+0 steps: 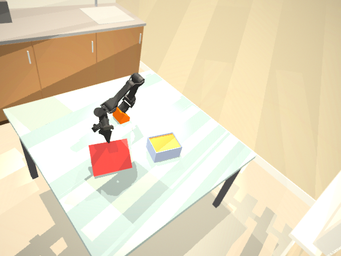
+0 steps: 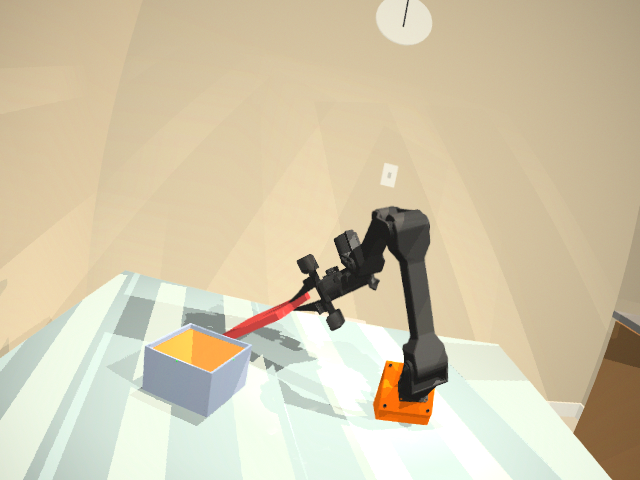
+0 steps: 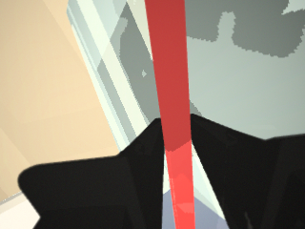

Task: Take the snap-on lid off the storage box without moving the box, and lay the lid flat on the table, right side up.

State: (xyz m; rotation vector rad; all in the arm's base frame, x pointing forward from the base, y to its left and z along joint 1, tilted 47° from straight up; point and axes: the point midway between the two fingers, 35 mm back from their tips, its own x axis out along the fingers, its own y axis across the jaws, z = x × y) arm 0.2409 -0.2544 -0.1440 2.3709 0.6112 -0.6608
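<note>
The red lid lies 60 mm ahead of my gripper tip, 50 mm below it and 20 mm to the right of it. Round my gripper tip: storage box (330 mm to the left, 170 mm ahead, 70 mm below).
</note>
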